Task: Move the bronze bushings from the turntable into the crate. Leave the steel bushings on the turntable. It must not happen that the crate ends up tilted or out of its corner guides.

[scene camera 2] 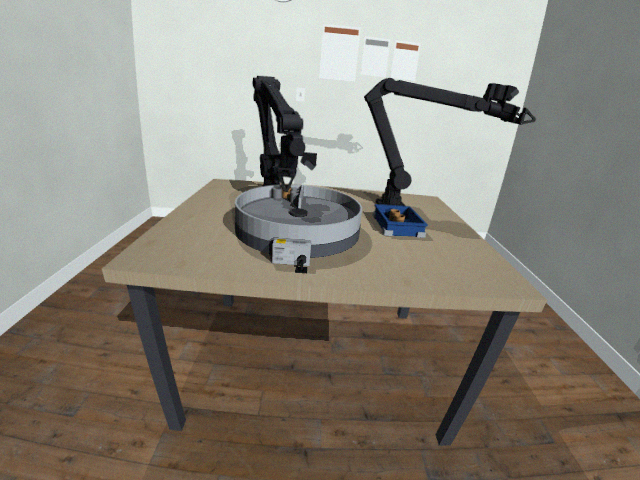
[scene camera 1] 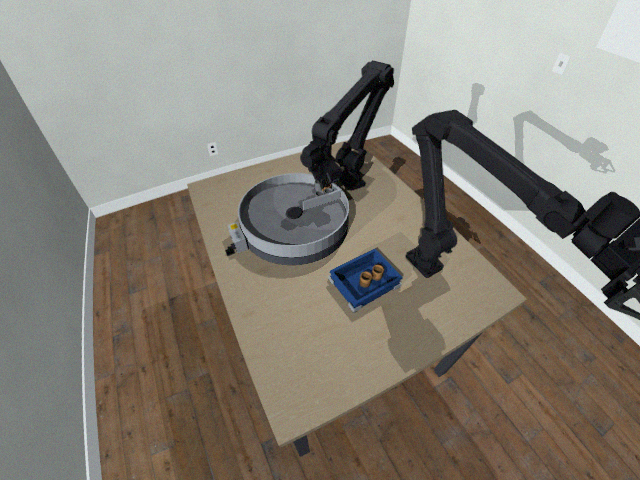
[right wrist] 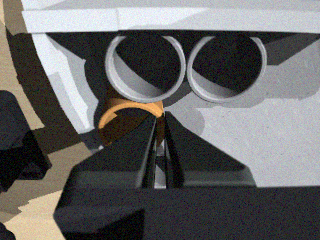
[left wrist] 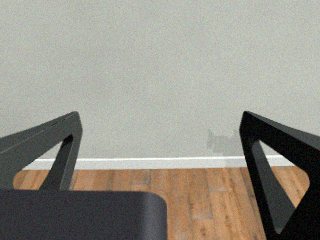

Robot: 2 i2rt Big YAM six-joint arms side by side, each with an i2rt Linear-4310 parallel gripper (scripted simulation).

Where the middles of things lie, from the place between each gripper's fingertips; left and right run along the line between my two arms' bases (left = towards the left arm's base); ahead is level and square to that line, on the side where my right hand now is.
I see my right gripper 430 mm to the right of the blue crate [scene camera 1: 347, 275], 60 mm short of it and 60 mm above it.
Now: left hand 25 cm short of the blue crate, 56 cm to the left of it and 43 cm above it.
